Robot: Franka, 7 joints.
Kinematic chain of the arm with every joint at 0, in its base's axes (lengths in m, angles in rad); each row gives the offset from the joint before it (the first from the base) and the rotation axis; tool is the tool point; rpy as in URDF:
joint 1: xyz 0 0 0.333 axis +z
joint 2: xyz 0 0 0 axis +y
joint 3: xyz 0 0 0.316 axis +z
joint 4: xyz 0.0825 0 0 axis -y
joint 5: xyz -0.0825 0 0.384 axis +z
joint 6: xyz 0 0 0 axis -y
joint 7: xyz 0.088 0 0 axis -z
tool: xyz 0 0 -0.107 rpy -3.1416 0 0
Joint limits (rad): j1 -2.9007..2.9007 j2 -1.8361..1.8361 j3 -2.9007..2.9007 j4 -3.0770..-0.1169 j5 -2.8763..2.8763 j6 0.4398..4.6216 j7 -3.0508..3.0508
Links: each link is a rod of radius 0.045 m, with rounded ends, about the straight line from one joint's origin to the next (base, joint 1, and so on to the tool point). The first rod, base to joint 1, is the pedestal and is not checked.
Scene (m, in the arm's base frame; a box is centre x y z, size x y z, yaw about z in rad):
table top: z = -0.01
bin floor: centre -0.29 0.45 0 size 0.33 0.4 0.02 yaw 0.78
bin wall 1: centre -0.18 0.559 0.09 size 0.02 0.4 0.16 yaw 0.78
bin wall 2: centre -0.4 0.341 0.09 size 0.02 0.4 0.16 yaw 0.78
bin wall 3: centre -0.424 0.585 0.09 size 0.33 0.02 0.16 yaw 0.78
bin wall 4: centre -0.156 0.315 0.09 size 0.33 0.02 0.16 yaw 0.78
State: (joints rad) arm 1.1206 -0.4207 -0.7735 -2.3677 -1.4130 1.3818 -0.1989
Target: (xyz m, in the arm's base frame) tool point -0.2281 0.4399 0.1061
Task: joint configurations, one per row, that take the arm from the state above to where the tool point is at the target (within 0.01 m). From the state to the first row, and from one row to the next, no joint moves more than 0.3 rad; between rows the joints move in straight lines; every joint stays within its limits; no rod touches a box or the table.
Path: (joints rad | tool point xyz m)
1: 1.3500 -0.2761 -0.5296 -2.3538 -1.4162 1.4605 -0.1989 | 0.3884 0.2315 0.4601
2: 1.5794 -0.1316 -0.2857 -2.3399 -1.4194 1.5391 -0.1989 | 0.2316 0.4091 0.4247
3: 1.8087 0.0130 -0.0418 -2.3260 -1.4226 1.6178 -0.1989 | 0.0068 0.4870 0.3650
4: 2.0381 0.1576 0.2022 -2.3121 -1.4258 1.6965 -0.1989 | -0.2281 0.4399 0.2942
5: 2.0276 0.3776 0.1913 -2.2487 -1.4517 1.7622 -0.1989 | -0.2323 0.4480 0.2021
6: 2.0171 0.5976 0.1804 -2.1853 -1.4775 1.8279 -0.1989 | -0.2281 0.4399 0.1061

